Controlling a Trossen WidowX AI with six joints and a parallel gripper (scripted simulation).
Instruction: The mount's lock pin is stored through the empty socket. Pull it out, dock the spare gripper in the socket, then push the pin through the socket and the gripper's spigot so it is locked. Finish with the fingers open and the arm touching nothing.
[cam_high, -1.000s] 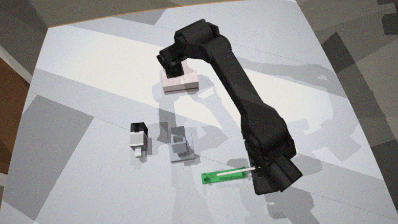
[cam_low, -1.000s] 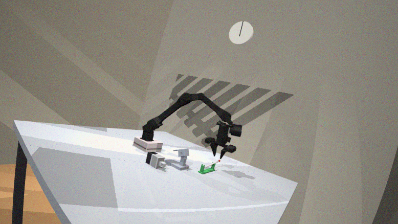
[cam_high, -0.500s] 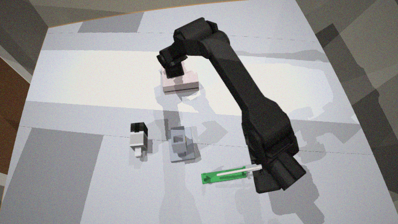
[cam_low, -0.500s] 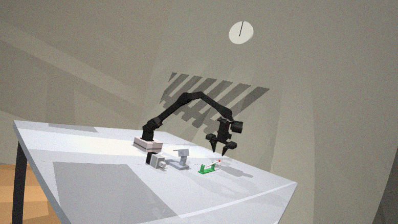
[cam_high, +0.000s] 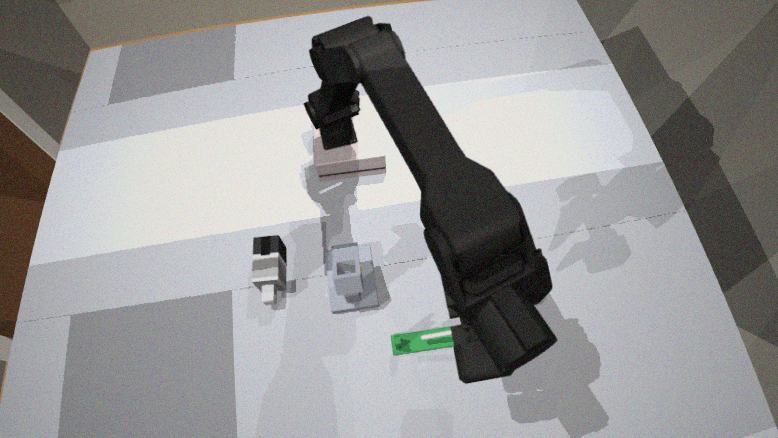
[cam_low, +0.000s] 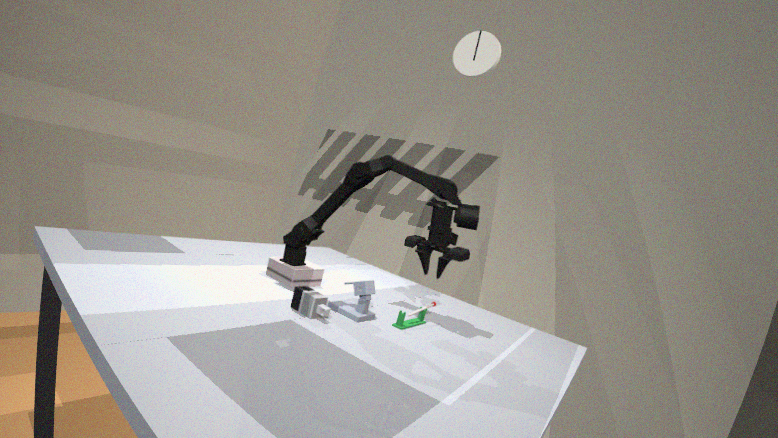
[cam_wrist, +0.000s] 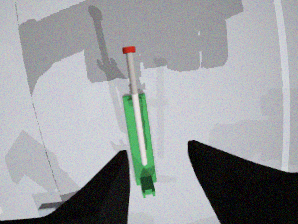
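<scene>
The green cradle is 10 mm behind my gripper tip, 40 mm to the right of it and 120 mm below it. Also, from my gripper tip: grey mount (140 mm behind, 150 mm to the right, 100 mm below); then spare gripper (180 mm behind, 280 mm to the right, 120 mm below).
</scene>
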